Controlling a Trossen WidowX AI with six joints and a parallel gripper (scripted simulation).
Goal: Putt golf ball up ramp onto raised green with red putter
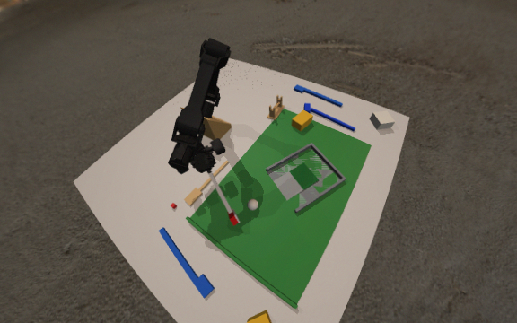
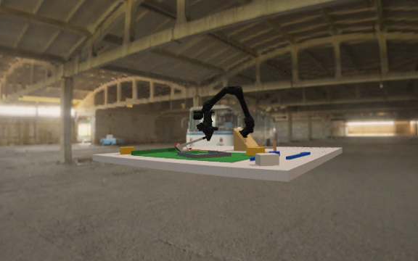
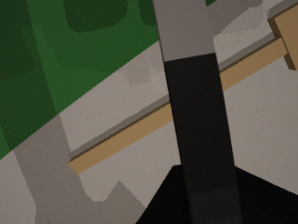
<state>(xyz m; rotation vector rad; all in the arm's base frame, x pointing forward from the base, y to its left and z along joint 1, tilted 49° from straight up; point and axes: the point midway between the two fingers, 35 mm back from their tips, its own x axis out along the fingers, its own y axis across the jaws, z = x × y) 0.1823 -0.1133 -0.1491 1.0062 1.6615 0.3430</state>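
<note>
Now: gripper tip 11 cm short of the red putter, 5 cm to the left of it and 1 cm above it. Also, from my gripper tip: small red cube: 4 cm behind, 20 cm to the right, 7 cm below; then white golf ball: 24 cm ahead, 2 cm to the right, 5 cm below; then white block: 55 cm ahead, 68 cm to the left, 5 cm below.
</note>
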